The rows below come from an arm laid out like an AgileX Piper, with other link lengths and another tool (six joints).
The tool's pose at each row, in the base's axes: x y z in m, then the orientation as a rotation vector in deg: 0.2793, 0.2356, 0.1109, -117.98, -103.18, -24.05; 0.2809, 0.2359, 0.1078, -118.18, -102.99, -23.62; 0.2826, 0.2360, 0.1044, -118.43, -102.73, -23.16; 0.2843, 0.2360, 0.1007, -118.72, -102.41, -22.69; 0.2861, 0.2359, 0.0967, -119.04, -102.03, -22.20; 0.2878, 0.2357, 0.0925, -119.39, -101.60, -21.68; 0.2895, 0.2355, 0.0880, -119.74, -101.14, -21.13; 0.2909, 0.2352, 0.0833, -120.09, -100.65, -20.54
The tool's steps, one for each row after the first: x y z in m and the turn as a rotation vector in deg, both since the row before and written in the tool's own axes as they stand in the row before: -0.0009, 0.0018, 0.0029, 0.17, -0.20, 0.25; -0.0012, 0.0020, 0.0030, 0.18, -0.20, 0.32; -0.0014, 0.0020, 0.0032, 0.18, -0.20, 0.37; -0.0016, 0.0022, 0.0035, 0.19, -0.20, 0.42; -0.0018, 0.0021, 0.0036, 0.20, -0.20, 0.46; -0.0019, 0.0022, 0.0039, 0.22, -0.20, 0.49; -0.0021, 0.0020, 0.0040, 0.25, -0.21, 0.51
